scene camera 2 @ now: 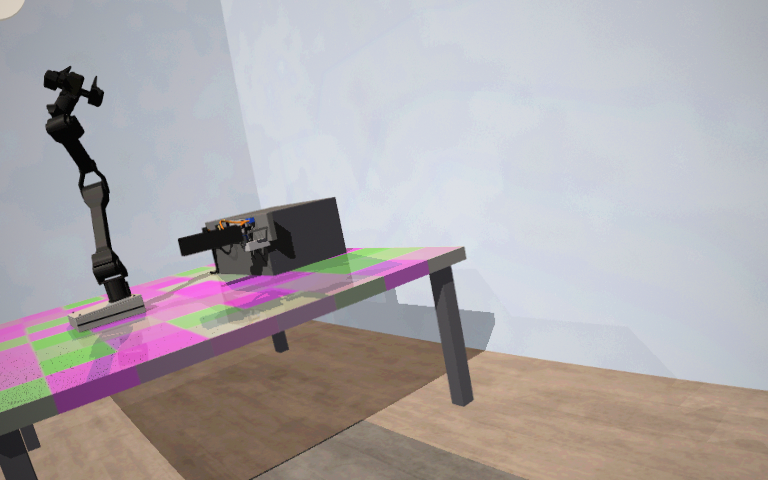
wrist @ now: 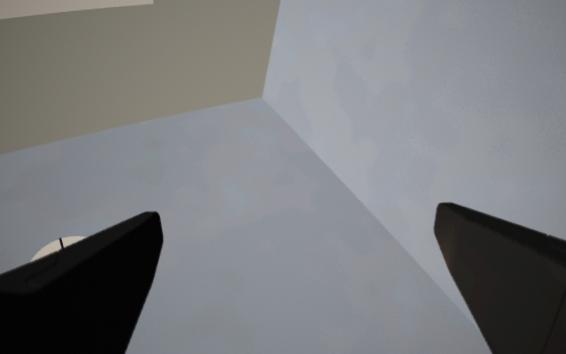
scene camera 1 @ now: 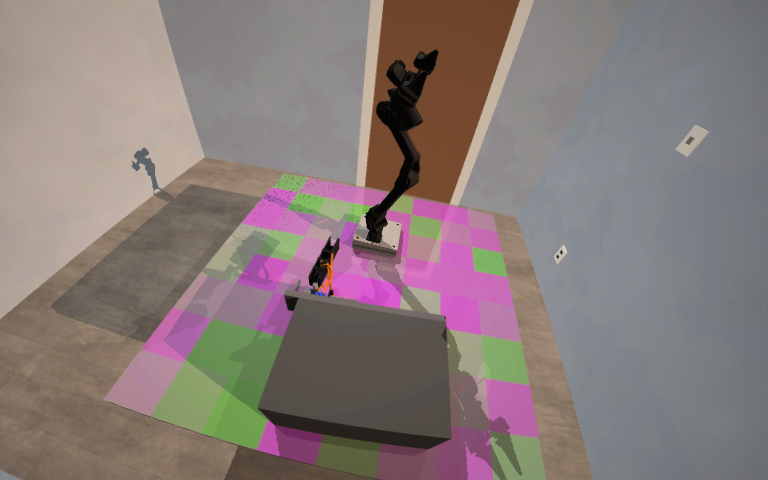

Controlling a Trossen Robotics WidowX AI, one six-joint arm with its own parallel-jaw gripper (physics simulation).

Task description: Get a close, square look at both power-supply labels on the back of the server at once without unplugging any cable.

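Pixels of known places: gripper, between the fingertips: (scene camera 2: 83, 71) (wrist: 299, 222) (scene camera 1: 431, 60); arm's base, origin of its link: (scene camera 2: 120, 298) (scene camera 1: 374, 237).
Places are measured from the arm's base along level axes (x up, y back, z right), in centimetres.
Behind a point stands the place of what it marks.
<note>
The server, a dark grey box (scene camera 1: 362, 367) @[x 15.9, y -63.8, z -8.2 cm] (scene camera 2: 308, 237) @[x 4.3, y -63.4, z 13.6 cm], stands on the table. Its cabled face is toward the arm's base. A black bar (scene camera 1: 320, 266) @[x 12.9, y -33.3, z 13.4 cm] (scene camera 2: 198, 243) @[x 11.6, y -24.4, z 14.8 cm] sticks out from one side of that face, with orange cables (scene camera 1: 330, 268) @[x 16.6, y -36.0, z 8.9 cm] (scene camera 2: 222, 224) and a blue part (scene camera 1: 320, 293) @[x 15.1, y -45.4, z 9.1 cm] (scene camera 2: 250, 220) @[x 14.5, y -44.9, z 10.7 cm] close by. The power-supply labels cannot be made out in any view. My gripper (scene camera 1: 417, 61) @[x 73.4, y -5.8, z -9.0 cm] (scene camera 2: 82, 73) @[x 73.4, y -5.8, z -9.0 cm] (wrist: 299, 222) @[x 73.4, y -5.8, z -9.0 cm] is open and empty, raised high above the table and well away from the server. The wrist view shows walls and ceiling between the fingers, not the server.
The arm's pale base plate (scene camera 1: 376, 246) @[x -0.9, y -4.6, z -2.0 cm] (scene camera 2: 107, 314) @[x -2.1, y 6.2, z 9.1 cm] sits on the magenta and green checkered table (scene camera 1: 498, 362) @[x -4.8, y -45.0, z -55.1 cm] (scene camera 2: 362, 294) @[x -7.4, y -45.9, z 64.1 cm], on the server's cabled side. A brown door (scene camera 1: 436, 113) is behind the arm. A round pale object (wrist: 75, 241) shows partly behind the left finger.
</note>
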